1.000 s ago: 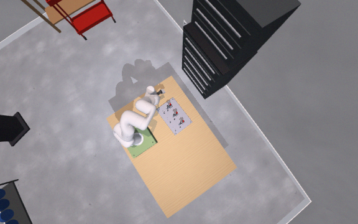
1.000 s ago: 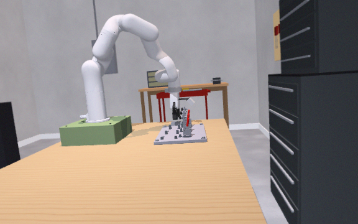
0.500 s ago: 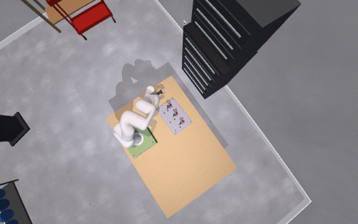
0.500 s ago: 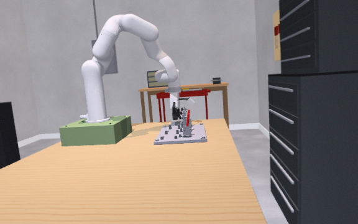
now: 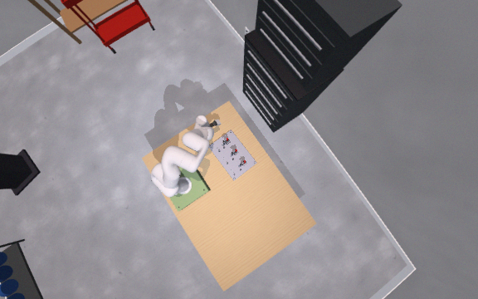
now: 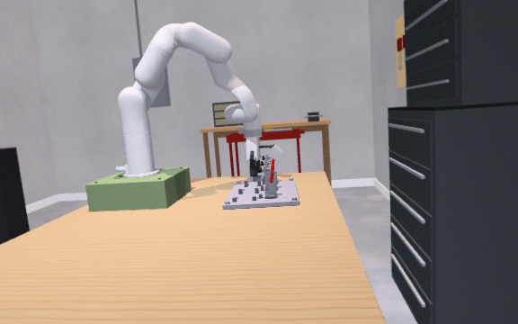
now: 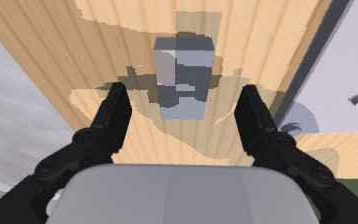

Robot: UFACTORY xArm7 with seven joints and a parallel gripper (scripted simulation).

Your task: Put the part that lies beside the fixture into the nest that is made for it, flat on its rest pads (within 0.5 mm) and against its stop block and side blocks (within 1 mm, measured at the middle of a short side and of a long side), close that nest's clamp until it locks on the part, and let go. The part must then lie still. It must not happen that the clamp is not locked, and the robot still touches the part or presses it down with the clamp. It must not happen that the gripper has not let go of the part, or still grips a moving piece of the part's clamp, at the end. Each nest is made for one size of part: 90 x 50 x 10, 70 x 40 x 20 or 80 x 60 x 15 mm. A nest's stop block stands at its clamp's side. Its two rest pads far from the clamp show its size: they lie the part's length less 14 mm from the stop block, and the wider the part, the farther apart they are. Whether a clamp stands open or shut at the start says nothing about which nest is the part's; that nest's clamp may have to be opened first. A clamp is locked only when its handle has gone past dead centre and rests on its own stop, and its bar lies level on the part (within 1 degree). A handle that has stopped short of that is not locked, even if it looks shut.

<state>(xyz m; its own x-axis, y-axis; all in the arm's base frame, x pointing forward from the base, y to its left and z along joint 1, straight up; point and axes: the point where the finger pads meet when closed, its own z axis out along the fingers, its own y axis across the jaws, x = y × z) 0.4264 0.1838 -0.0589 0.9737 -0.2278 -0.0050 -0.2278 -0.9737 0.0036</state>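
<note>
My gripper is now 3 cm above the grey part. The rest, counted from my hand: grey fixture plate (27 cm to the right, 3 cm below).
</note>
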